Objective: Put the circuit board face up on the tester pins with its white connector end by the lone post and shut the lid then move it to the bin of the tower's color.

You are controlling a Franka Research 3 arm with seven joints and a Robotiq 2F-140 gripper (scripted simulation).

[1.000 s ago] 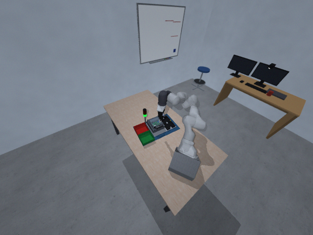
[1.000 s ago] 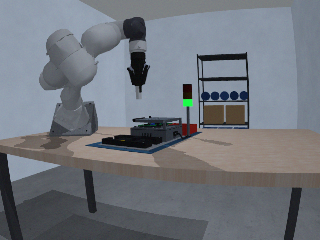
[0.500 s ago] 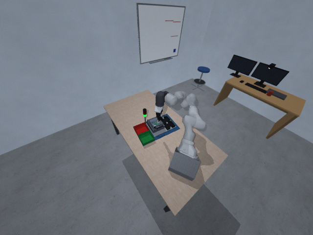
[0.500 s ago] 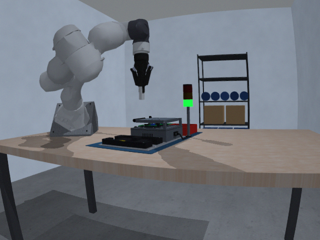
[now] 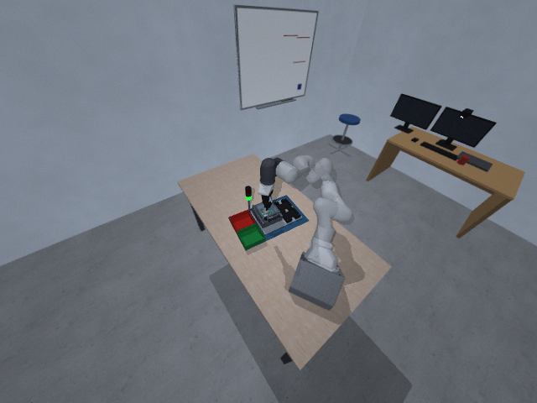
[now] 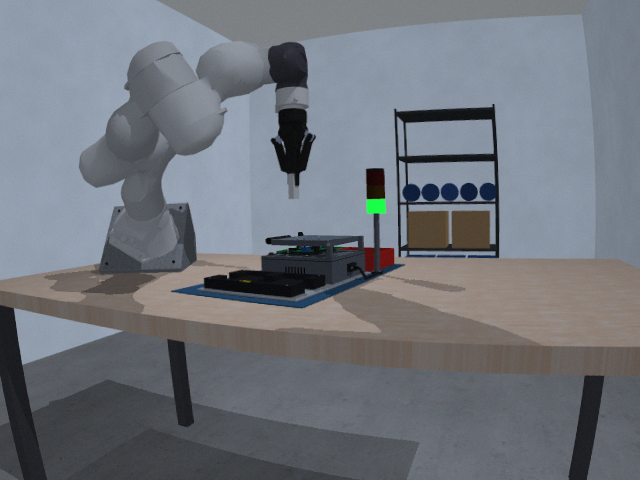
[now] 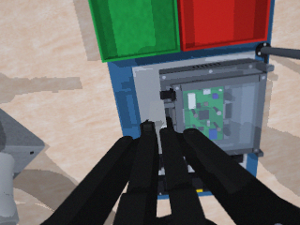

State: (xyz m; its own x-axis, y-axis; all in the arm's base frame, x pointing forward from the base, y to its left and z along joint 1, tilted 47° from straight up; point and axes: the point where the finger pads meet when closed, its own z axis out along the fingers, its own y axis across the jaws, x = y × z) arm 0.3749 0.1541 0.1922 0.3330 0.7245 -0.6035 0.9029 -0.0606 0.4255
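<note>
The black latch hook lies 130 mm below my hand, 20 mm to the right of it and 10 mm ahead of it. Also, from my hand: tester plate 160 mm below, 90 mm to the right, 60 mm ahead; green circuit board 150 mm below, 90 mm to the right, 50 mm ahead; tester lid 130 mm below, 100 mm to the right, 50 mm ahead.
</note>
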